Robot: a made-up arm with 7 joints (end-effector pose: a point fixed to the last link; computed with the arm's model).
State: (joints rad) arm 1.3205 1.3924 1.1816 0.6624 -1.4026 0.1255 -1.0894
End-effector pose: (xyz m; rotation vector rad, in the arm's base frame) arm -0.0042 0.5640 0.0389 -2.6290 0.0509 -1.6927
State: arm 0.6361 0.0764 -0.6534 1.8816 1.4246 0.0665 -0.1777
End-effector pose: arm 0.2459 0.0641 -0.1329 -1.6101 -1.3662 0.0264
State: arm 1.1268 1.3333 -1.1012 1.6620 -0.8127 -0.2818 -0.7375
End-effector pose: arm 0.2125 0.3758 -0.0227 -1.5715 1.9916 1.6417
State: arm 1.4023 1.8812 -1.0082 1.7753 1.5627 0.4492 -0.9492
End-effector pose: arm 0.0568 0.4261 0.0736 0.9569 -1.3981 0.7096
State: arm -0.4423 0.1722 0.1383 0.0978 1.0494 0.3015 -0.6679
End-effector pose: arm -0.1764 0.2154 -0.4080 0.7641 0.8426 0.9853
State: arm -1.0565 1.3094 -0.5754 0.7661 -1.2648 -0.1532 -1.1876
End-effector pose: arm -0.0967 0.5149 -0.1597 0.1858 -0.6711 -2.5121
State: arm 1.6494 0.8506 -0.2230 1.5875 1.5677 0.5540 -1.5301
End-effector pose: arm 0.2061 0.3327 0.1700 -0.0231 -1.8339 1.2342
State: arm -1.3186 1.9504 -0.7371 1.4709 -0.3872 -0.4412 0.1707
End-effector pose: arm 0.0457 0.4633 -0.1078 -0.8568 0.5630 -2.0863
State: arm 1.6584 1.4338 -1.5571 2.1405 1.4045 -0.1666 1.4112
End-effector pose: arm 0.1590 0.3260 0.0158 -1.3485 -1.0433 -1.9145
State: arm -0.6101 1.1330 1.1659 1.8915 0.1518 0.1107 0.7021
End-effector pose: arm 0.0598 0.4162 -0.0171 0.8248 -1.2947 -1.0141
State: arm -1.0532 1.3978 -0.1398 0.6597 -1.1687 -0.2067 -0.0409
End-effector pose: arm -0.0270 0.5465 -0.1251 0.3340 0.8160 -2.2273
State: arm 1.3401 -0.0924 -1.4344 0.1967 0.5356 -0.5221 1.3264
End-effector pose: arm 0.4334 0.0643 -0.0975 -0.6187 -0.8214 -2.0583
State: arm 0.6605 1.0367 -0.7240 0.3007 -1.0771 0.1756 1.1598
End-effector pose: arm 0.1828 0.5033 -0.1784 0.4134 0.8655 -0.8390
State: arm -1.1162 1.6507 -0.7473 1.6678 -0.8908 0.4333 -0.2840
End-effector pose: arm -0.0248 0.4232 -0.1399 0.2660 -0.1211 -2.5542
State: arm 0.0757 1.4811 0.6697 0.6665 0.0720 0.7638 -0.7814
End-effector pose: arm 0.0743 0.5581 0.0283 2.0352 -0.2539 0.9399
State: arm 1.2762 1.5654 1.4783 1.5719 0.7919 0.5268 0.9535
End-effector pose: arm -0.1440 0.4315 0.0589 -1.0235 2.6140 0.4204
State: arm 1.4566 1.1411 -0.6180 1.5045 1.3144 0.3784 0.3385
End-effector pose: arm 0.2230 0.3756 0.1031 -0.3596 -1.9880 -0.5393
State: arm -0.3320 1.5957 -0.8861 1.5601 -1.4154 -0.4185 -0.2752
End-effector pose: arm 0.0567 0.4354 -0.1405 -0.0650 -0.4473 -2.9593
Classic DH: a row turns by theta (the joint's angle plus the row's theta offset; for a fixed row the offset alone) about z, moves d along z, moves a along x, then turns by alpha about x. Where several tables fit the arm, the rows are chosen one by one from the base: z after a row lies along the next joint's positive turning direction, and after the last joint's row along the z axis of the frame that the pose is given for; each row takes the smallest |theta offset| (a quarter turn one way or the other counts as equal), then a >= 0, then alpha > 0; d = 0 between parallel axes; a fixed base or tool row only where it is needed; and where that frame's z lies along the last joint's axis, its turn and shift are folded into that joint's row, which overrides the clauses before.
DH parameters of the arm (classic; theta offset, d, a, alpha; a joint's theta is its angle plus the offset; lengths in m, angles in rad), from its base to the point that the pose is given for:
base (fixed): 0 0 0 1.5708
joint 1: 1.5708 -0.136 0 1.5708
joint 2: 1.5708 0 0 1.5708
joint 3: 1.5708 -0.2948 0 1.5708
joint 4: 0 0 0 -1.5708
joint 5: 0 -0.1572 0 -1.5708
joint 6: -1.5708 0 0 1.5708
joint 7: 1.5708 0 0 1.5708
tool (fixed): -1.5708 0 0 0

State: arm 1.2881 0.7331 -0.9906 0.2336 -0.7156 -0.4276 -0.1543
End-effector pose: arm 0.3446 0.4130 -0.0793 1.3318 -0.9852 -1.3435
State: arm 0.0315 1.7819 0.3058 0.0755 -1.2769 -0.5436 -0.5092
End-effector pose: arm 0.0082 0.5768 0.0984 1.8288 0.1315 -1.2713
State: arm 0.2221 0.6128 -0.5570 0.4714 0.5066 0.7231 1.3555
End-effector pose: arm 0.1423 0.3552 -0.3548 -0.9533 0.0875 0.0897
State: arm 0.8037 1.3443 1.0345 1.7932 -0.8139 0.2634 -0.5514
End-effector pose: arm 0.0040 0.4191 0.1050 -2.2751 0.9274 -0.9363
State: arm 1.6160 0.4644 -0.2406 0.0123 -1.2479 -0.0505 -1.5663
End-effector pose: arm 0.4038 0.3380 0.0202 2.6133 -1.7161 0.1759
